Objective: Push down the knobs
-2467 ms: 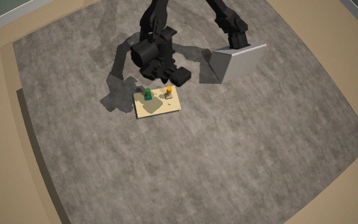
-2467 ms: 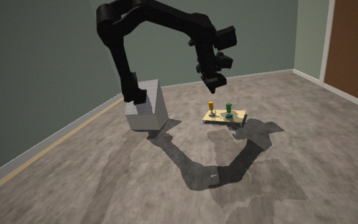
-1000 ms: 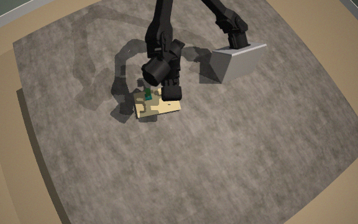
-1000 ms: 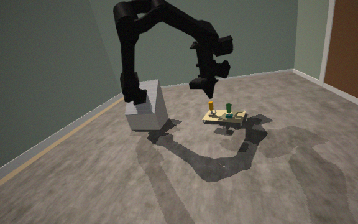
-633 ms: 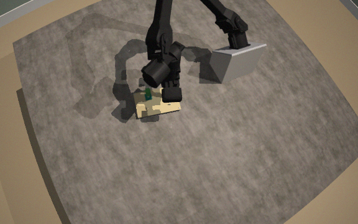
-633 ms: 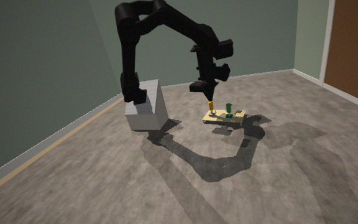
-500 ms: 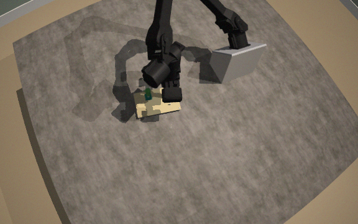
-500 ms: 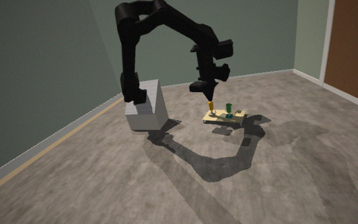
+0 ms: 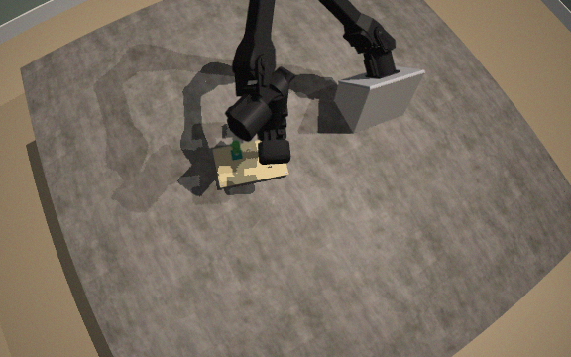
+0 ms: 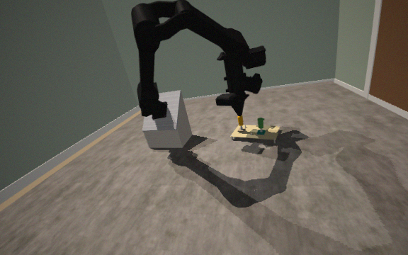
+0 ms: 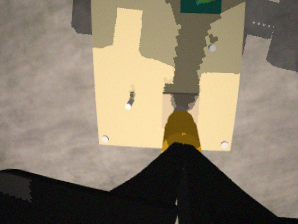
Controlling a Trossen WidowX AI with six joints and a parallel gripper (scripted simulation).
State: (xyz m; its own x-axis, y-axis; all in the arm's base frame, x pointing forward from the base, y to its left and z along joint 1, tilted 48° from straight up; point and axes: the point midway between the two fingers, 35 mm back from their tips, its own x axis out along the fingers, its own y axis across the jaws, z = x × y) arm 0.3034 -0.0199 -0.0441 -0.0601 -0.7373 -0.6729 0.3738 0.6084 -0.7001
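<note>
Now: gripper tip 20 mm above the orange knob. Also, from my gripper tip: green knob: 70 mm ahead, 30 mm to the right, 20 mm below.
</note>
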